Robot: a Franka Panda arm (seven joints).
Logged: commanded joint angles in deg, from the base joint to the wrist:
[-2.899 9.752 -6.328 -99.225 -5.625 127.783 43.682]
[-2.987 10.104 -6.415 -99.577 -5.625 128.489 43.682]
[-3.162 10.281 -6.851 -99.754 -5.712 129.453 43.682]
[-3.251 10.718 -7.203 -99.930 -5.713 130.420 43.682]
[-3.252 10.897 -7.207 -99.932 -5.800 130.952 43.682]
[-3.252 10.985 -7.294 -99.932 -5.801 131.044 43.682]
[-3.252 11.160 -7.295 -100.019 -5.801 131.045 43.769]
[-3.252 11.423 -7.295 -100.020 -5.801 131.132 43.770]
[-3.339 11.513 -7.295 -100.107 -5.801 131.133 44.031]
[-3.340 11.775 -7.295 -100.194 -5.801 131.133 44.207]
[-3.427 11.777 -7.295 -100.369 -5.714 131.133 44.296]
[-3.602 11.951 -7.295 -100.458 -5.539 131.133 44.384]
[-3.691 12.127 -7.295 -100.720 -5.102 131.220 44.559]
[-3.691 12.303 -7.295 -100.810 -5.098 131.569 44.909]
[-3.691 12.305 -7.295 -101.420 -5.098 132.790 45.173]
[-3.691 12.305 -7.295 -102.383 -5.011 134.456 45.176]
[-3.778 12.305 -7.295 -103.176 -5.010 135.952 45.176]
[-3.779 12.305 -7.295 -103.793 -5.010 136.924 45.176]
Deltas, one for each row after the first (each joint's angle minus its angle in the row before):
[-0.088 0.352 -0.087 -0.352 0.000 0.706 0.000]
[-0.175 0.177 -0.436 -0.177 -0.087 0.964 0.000]
[-0.089 0.437 -0.352 -0.176 -0.001 0.967 0.000]
[-0.001 0.179 -0.004 -0.002 -0.087 0.532 0.000]
[0.000 0.088 -0.087 0.000 -0.001 0.092 0.000]
[0.000 0.175 -0.001 -0.087 0.000 0.001 0.087]
[0.000 0.263 0.000 -0.001 0.000 0.087 0.001]
[-0.087 0.090 0.000 -0.087 0.000 0.001 0.261]
[-0.001 0.262 0.000 -0.087 0.000 0.000 0.176]
[-0.087 0.002 0.000 -0.175 0.087 0.000 0.089]
[-0.175 0.174 0.000 -0.089 0.175 0.000 0.088]
[-0.089 0.176 0.000 -0.262 0.437 0.087 0.175]
[0.000 0.176 0.000 -0.090 0.004 0.349 0.350]
[0.000 0.002 0.000 -0.610 0.000 1.221 0.264]
[0.000 0.000 0.000 -0.963 0.087 1.666 0.003]
[-0.087 0.000 0.000 -0.793 0.001 1.496 0.000]
[-0.001 0.000 0.000 -0.617 0.000 0.972 0.000]

